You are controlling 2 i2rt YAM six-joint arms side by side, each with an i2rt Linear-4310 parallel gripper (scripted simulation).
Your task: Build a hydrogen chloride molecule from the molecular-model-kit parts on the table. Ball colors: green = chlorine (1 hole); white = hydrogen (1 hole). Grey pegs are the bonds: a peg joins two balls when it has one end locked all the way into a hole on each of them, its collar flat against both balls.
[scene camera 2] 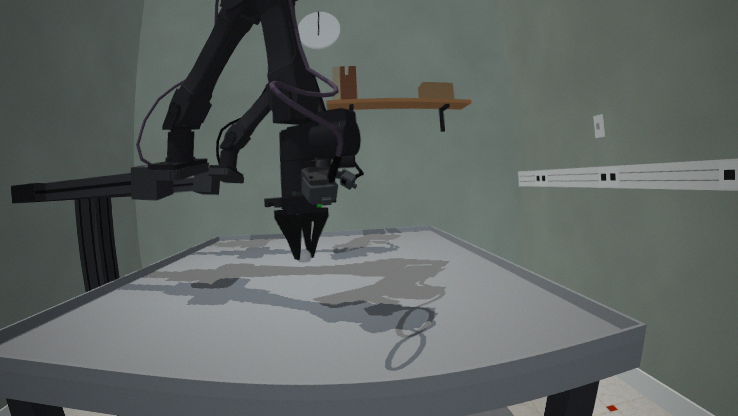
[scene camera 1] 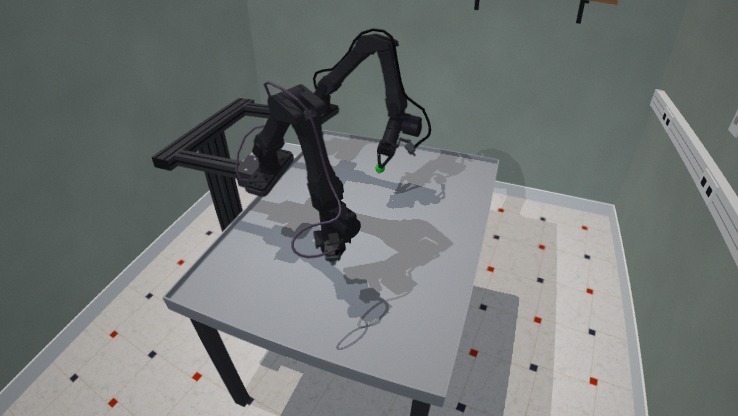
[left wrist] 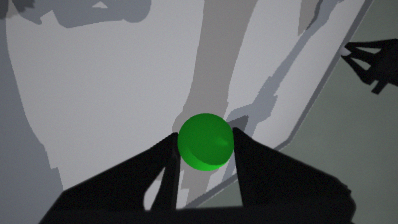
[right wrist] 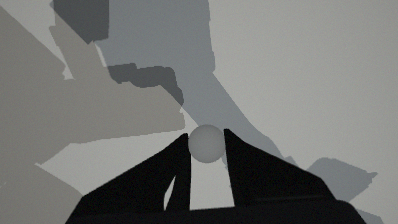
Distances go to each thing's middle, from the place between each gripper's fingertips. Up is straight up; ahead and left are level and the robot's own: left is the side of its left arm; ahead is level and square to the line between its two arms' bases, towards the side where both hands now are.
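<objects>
My left gripper is 6 cm above the white ball (right wrist: 206,143), 45 cm to the left of it and 3 cm past it. The green ball (left wrist: 205,141) is right at my left hand.
As for my right gripper (scene camera 2: 304,258), it's right at the white ball. Counting from my right hand, the green ball is 6 cm above it, 45 cm to the left of it and 3 cm ahead of it.
</objects>
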